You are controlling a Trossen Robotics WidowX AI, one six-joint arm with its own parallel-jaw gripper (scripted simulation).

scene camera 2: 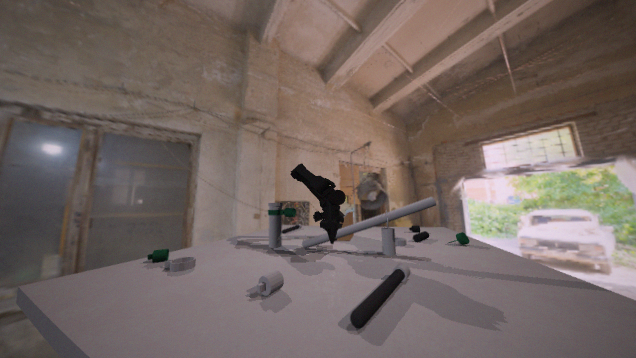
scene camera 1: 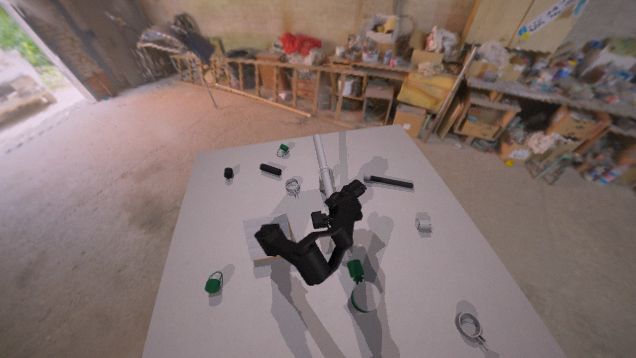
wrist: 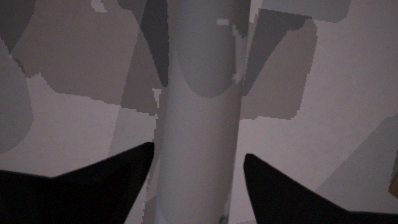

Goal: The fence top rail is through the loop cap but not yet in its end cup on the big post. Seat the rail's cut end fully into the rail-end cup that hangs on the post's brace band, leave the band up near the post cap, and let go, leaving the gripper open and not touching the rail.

A grey top rail (scene camera 2: pixel 428 202): 0.71 m from the lens.
